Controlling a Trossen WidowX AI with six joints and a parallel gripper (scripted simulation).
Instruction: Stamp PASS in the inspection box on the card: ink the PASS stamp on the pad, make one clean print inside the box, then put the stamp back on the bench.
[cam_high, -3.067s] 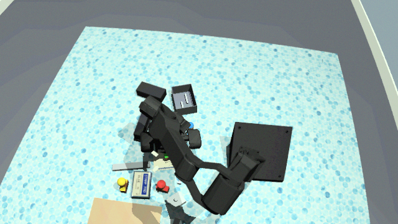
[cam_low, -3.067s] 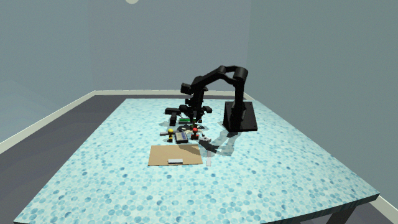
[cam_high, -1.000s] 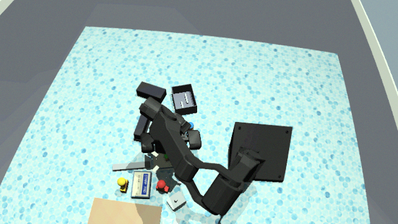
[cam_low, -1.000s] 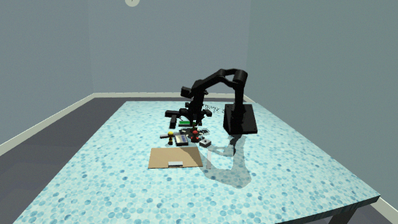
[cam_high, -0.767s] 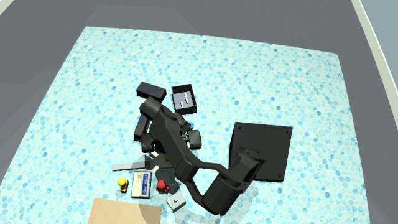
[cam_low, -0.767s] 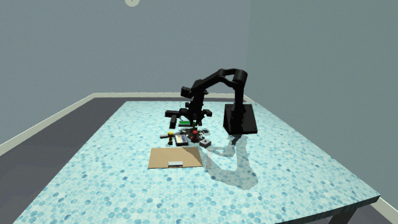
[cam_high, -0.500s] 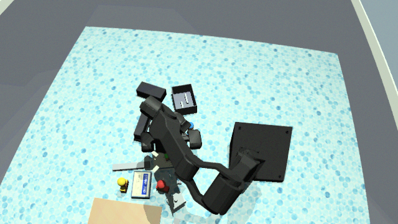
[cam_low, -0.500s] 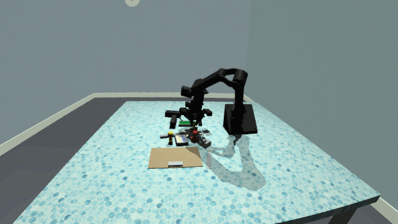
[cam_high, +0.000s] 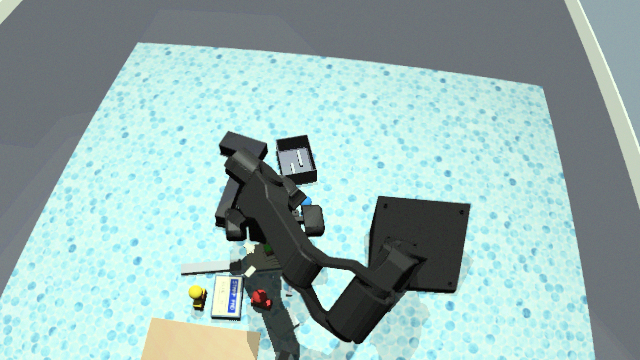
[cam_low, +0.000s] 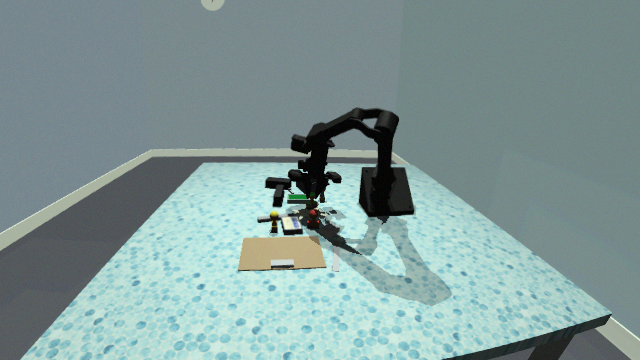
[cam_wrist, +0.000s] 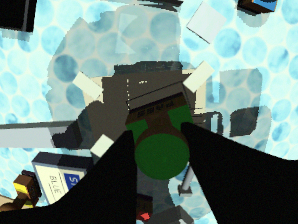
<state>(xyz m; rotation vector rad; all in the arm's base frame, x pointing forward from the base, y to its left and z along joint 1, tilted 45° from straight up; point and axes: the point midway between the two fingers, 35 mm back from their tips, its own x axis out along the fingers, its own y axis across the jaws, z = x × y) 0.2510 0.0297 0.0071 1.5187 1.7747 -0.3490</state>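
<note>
Right now my gripper tip is 50 mm above the beige card and 10 mm to the right of it. The rest, counted from my gripper tip: green ink pad (100 mm to the right, 50 mm below, 50 mm ahead); green-knobbed stamp (20 mm below); blue-knobbed stamp (110 mm to the right, 40 mm behind, 30 mm below).
</note>
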